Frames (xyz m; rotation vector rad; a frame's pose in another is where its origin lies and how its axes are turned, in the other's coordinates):
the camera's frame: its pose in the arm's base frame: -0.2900 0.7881 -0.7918 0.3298 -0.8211 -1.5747
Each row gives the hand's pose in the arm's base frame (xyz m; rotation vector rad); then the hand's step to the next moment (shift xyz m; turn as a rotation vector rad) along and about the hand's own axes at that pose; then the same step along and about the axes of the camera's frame.
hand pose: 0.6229 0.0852 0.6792 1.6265 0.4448 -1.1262
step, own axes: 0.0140 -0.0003 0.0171 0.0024 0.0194 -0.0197
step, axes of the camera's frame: 0.0150 -0.0091 -0.0135 -0.0120 0.0241 -0.0066
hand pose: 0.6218 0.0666 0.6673 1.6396 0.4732 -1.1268
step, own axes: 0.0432 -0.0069 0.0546 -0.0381 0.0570 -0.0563
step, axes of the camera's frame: 0.0447 -0.0349 -0.0410 -0.0296 0.0800 0.0244
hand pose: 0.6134 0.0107 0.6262 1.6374 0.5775 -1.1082
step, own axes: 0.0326 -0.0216 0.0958 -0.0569 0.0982 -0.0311
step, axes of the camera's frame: 0.0782 -0.0596 -0.0322 0.0096 0.1137 0.0288
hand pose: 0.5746 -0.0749 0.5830 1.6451 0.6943 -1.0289
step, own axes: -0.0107 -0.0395 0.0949 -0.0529 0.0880 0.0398
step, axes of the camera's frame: 0.0820 -0.0628 0.0045 0.0723 0.0817 0.0151
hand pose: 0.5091 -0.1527 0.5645 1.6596 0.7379 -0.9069
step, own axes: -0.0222 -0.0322 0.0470 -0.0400 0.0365 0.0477
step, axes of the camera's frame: 0.0441 -0.0393 0.0156 0.0647 0.0286 0.0141
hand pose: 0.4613 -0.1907 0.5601 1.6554 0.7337 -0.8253
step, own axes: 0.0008 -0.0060 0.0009 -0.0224 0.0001 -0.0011
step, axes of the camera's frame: -0.0006 -0.0061 0.0002 0.0071 0.0031 0.0210
